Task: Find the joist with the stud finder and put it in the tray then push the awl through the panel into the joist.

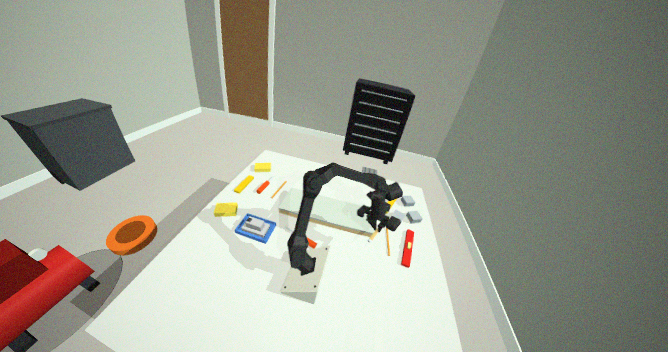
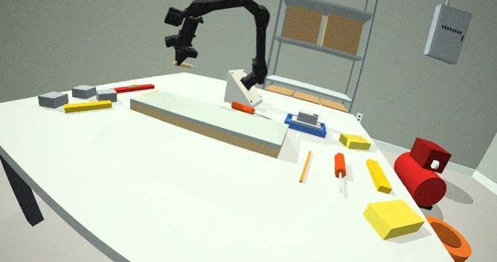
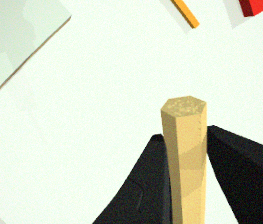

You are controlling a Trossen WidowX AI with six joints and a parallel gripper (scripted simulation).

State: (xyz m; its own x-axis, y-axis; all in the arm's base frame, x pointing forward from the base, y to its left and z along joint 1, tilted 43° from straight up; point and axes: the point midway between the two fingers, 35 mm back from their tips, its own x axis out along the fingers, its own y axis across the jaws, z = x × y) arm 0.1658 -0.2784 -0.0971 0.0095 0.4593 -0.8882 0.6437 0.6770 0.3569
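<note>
The awl lies 4 cm behind my gripper tip and 3 cm to the left of it. Also, from my gripper tip: stud finder: 59 cm to the left, 10 cm below, 1 cm ahead; then blue tray: 57 cm to the left, 13 cm below, 1 cm ahead; then red level: 22 cm to the right, 13 cm below, 3 cm ahead.
</note>
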